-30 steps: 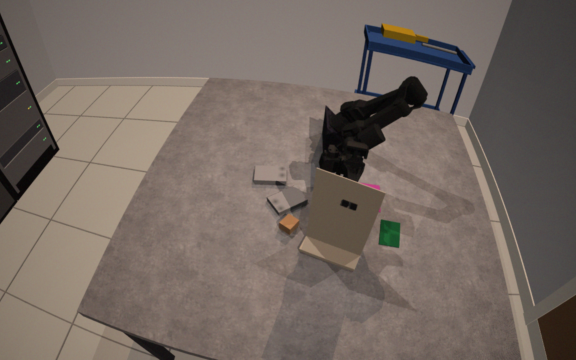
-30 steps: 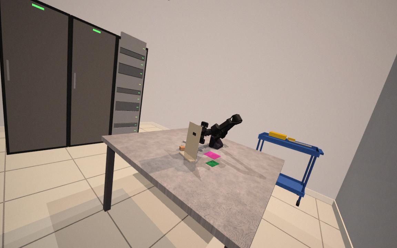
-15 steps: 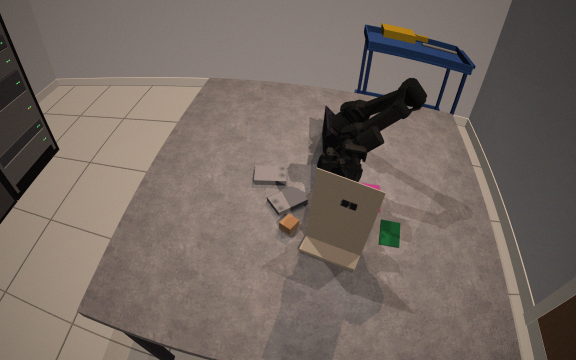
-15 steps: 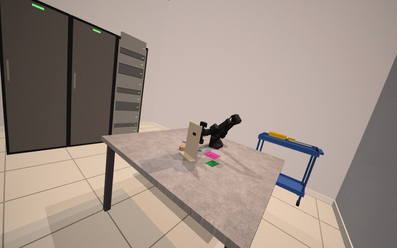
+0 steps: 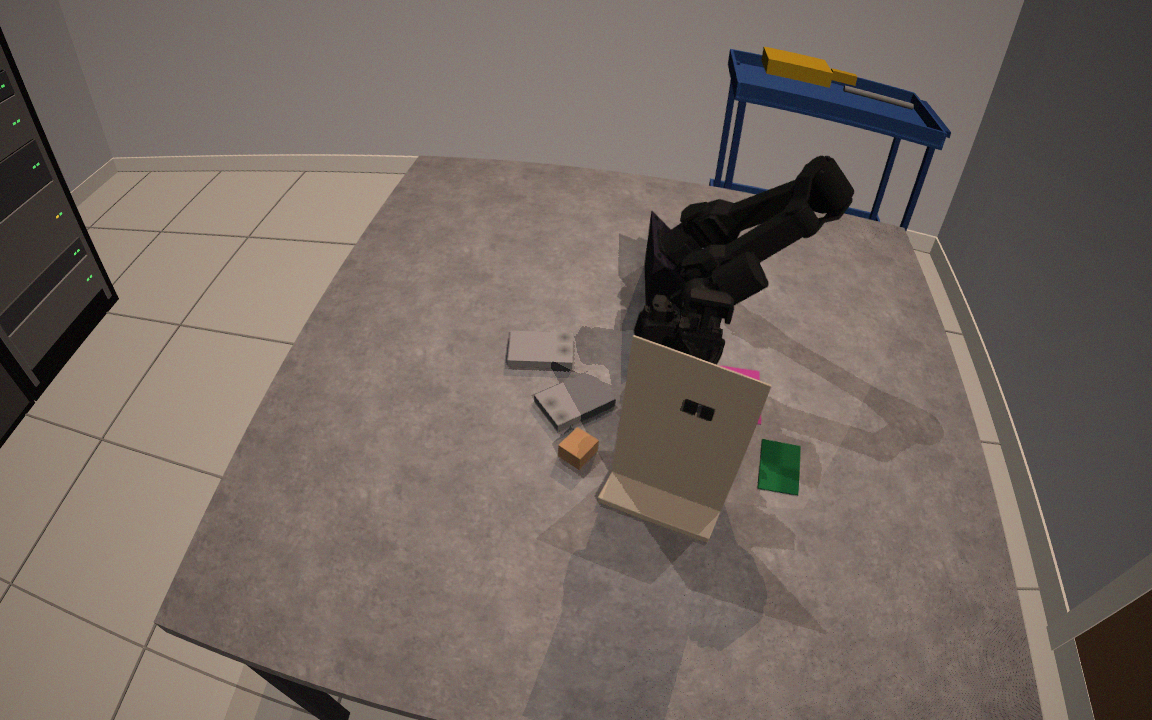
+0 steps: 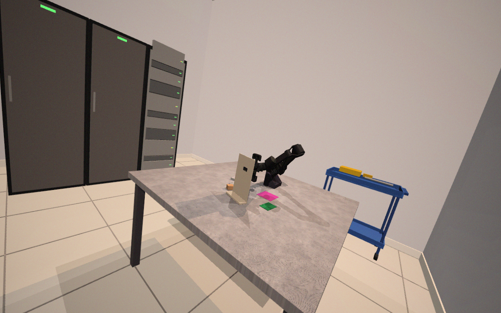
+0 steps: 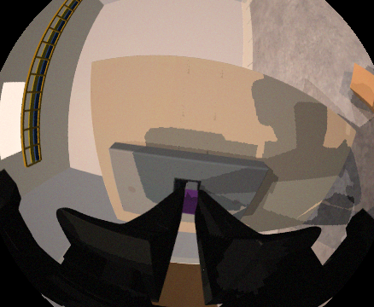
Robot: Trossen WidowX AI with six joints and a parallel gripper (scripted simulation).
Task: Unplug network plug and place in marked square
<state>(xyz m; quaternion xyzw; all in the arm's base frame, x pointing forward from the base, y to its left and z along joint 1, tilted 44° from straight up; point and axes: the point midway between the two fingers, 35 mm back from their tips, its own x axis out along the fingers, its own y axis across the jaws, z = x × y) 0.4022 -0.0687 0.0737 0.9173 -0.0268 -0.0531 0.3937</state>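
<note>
Now: the beige upright panel 70 mm below my gripper tip and 30 mm ahead of it.
</note>
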